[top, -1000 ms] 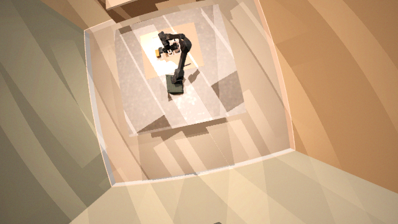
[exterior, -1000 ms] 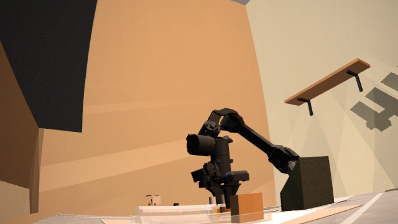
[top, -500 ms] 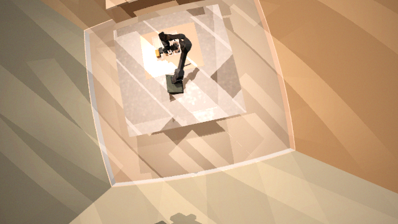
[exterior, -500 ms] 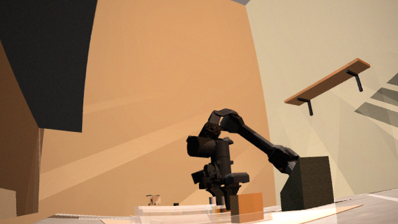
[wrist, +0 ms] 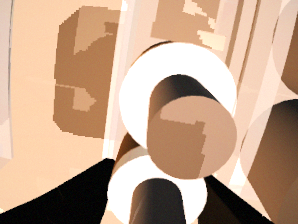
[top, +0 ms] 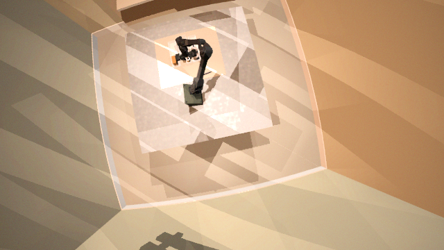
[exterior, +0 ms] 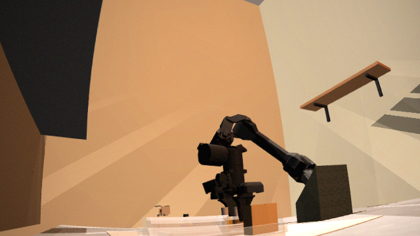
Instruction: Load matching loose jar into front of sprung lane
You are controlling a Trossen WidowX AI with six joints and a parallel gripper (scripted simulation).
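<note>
Now: the clear lane 140 mm ahead of my gripper tip, 30 mm to the left of it and 10 mm below it.
</note>
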